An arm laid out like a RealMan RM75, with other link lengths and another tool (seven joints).
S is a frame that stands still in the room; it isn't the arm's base.
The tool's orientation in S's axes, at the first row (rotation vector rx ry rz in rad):
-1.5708 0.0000 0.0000
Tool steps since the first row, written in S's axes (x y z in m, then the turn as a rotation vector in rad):
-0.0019 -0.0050 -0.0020 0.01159 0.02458 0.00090
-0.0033 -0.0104 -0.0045 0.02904 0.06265 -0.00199
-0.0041 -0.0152 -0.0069 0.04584 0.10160 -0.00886
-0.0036 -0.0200 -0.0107 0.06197 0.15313 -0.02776
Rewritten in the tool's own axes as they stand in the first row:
-0.0019 0.0020 -0.0050 0.01159 -0.00090 0.02458
-0.0033 0.0045 -0.0104 0.02904 0.00199 0.06265
-0.0041 0.0069 -0.0152 0.04584 0.00886 0.10160
-0.0036 0.0107 -0.0200 0.06197 0.02776 0.15313

